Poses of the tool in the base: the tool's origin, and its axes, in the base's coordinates. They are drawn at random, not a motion.
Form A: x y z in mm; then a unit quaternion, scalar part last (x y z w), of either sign.
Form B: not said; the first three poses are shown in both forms.
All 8 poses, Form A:
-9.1 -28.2 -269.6 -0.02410 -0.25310 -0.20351 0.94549
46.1 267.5 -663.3 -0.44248 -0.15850 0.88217 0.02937
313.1 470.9 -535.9 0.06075 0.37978 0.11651 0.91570
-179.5 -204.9 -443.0 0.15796 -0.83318 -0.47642 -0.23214
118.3 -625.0 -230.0 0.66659 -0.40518 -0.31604 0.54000
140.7 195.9 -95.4 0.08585 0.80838 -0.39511 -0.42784
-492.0 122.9 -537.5 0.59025 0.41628 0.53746 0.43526
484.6 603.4 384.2 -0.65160 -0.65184 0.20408 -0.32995
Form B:
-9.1 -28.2 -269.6 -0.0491 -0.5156 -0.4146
46.1 267.5 -663.3 -1.3647 -0.4888 2.7208
313.1 470.9 -535.9 0.1250 0.7816 0.2398
-179.5 -204.9 -443.0 -0.4341 2.2897 1.3093
118.3 -625.0 -230.0 1.5846 -0.9632 -0.7513
140.7 195.9 -95.4 -0.2144 -2.0189 0.9868
-492.0 122.9 -537.5 1.4692 1.0362 1.3378
484.6 603.4 384.2 1.7043 1.7049 -0.5338

